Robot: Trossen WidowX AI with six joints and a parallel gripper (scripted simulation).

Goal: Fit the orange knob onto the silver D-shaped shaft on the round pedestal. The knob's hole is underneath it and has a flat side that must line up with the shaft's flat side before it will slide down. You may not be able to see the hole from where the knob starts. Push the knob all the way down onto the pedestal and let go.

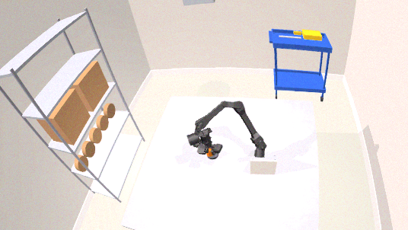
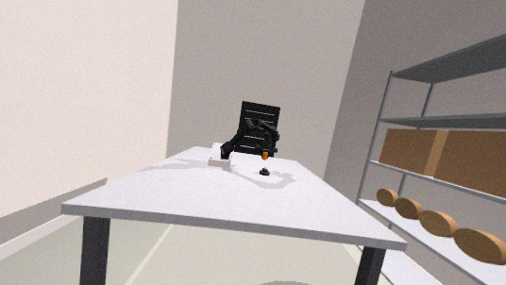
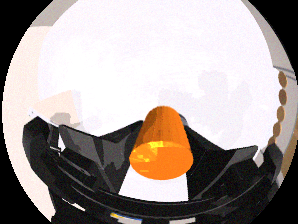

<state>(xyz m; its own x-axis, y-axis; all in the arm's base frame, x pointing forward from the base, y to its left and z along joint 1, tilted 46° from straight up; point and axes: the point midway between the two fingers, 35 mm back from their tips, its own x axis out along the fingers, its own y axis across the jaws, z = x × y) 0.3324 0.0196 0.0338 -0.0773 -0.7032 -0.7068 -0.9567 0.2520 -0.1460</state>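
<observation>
Now: gripper tip 80 mm above the pedestal and 70 mm to the left of it. From my gripper tip the other things lie so: orange knob 30 mm above.
</observation>
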